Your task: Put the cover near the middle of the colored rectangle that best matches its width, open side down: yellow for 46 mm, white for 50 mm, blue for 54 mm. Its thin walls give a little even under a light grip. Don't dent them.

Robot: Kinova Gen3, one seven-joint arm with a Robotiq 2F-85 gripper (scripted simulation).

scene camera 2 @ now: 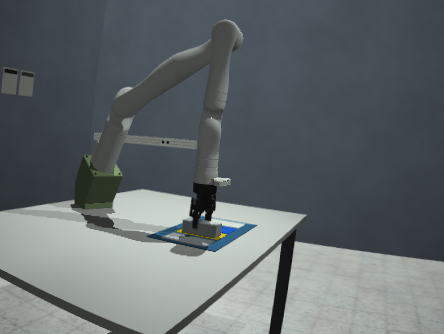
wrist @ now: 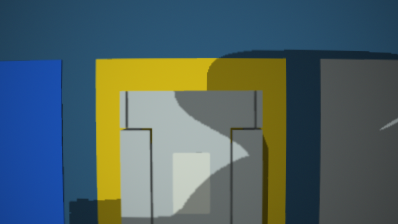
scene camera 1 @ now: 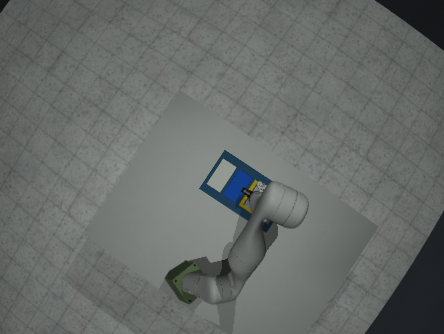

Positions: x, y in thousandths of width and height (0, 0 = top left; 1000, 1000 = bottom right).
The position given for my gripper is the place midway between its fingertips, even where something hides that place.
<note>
In view: my gripper (scene camera 2: 454, 681), a cover (wrist: 476, 699) and a yellow rectangle (wrist: 416, 333).
</note>
